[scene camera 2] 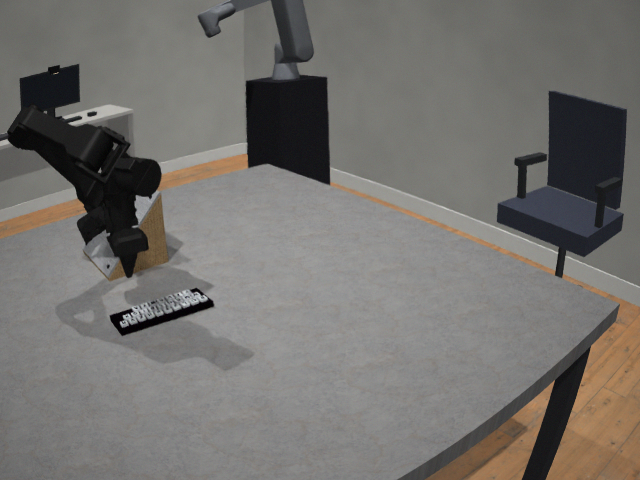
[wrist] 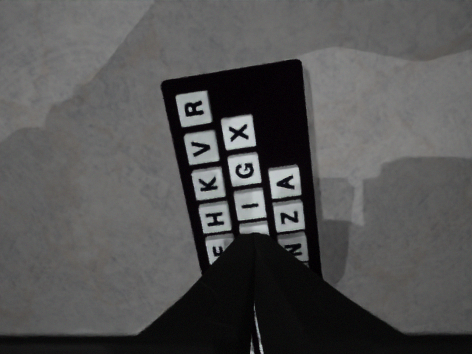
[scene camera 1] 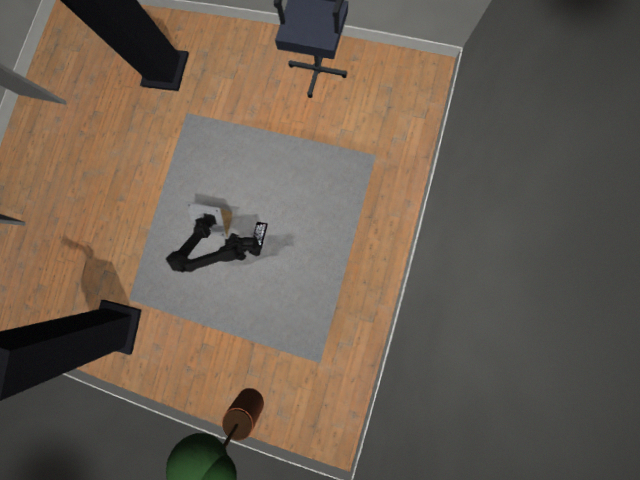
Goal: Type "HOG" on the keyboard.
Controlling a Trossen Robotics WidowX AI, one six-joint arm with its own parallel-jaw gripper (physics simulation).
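Places are measured from the arm's base along level axes (x ahead, y left, z up), in millimetres.
Pixels of known places: gripper, fingertip midpoint: (scene camera 2: 129,276) (wrist: 252,247); arm's base at its link origin: (scene camera 1: 210,218).
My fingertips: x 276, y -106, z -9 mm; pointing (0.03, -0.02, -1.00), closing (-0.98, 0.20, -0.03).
Note:
For each thing: its top centre in the pictures, then the offset to it from my fingertips. Level surfaces: height alone.
- black keyboard at its top centre: (wrist: 259,262) (scene camera 2: 158,306) (scene camera 1: 257,238) 4 mm ahead, 49 mm left, 70 mm down
- H key at its top centre: (wrist: 215,219) 22 mm ahead, 20 mm left, 70 mm down
- G key at its top centre: (wrist: 244,170) 2 mm ahead, 3 mm right, 70 mm down
- grey table at its surface level: 88 mm down
A black keyboard (scene camera 1: 260,234) (scene camera 2: 162,311) (wrist: 280,110) with white letter keys lies flat on the grey table. In the wrist view its left column shows the keys R, V, K, the H key (wrist: 215,218) and a partly covered key. The middle column shows X, the G key (wrist: 244,170), I and a key mostly hidden by the fingertips. The right column shows A, Z and N. The O key cannot be made out. My gripper (scene camera 2: 129,275) (wrist: 252,247) is shut and empty, pointing down, with its tips above the keyboard and apart from the keys.
The grey table (scene camera 1: 289,180) (scene camera 2: 361,310) carries a block (scene camera 1: 227,221) (scene camera 2: 155,232) with wooden sides and a pale sloping face, close to the arm. A chair (scene camera 1: 312,25) (scene camera 2: 560,217) and a black pedestal (scene camera 2: 287,129) stand beyond the table.

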